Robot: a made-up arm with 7 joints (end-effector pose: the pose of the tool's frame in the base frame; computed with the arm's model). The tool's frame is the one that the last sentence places.
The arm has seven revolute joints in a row. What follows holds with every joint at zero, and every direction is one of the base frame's. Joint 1 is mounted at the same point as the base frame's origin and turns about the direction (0, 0.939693, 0.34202). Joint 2 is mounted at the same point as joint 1 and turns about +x. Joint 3 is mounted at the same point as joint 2 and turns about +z. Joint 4 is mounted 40.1 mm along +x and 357.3 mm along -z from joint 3 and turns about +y. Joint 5 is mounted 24.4 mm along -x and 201.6 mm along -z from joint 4 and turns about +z. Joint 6 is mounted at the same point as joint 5 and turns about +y. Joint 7 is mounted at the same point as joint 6 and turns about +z. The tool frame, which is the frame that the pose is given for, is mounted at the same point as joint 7; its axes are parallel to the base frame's.
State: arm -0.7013 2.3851 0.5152 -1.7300 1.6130 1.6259 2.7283
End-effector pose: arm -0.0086 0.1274 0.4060 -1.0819 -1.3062 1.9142
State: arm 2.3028 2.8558 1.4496 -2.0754 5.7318 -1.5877 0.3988
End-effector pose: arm 0.2500 0.0747 -0.2513 2.0546 0.8432 1.7315
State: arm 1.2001 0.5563 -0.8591 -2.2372 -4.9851 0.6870 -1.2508
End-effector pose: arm -0.2102 -0.0209 -0.2539 -1.1697 -0.5443 -0.5060
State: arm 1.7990 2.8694 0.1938 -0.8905 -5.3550 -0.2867 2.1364
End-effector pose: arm 0.3780 0.3410 -0.1639 0.1859 -0.4888 0.4338
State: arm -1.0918 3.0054 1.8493 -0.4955 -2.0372 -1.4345 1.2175
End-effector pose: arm -0.4889 0.0732 0.2591 2.6259 -1.6719 -0.3738
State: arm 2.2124 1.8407 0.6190 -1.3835 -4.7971 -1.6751 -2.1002
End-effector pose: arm -0.0322 0.4754 -0.0542 2.0190 -0.5373 -1.9619
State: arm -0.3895 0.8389 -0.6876 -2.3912 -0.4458 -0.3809 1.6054
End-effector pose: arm 0.2378 0.0594 -0.1716 -1.5578 -1.3841 -1.0132
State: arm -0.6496 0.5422 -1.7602 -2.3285 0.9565 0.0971 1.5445
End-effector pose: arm 0.1331 -0.0599 -0.2756 -1.3603 0.6877 -0.0402
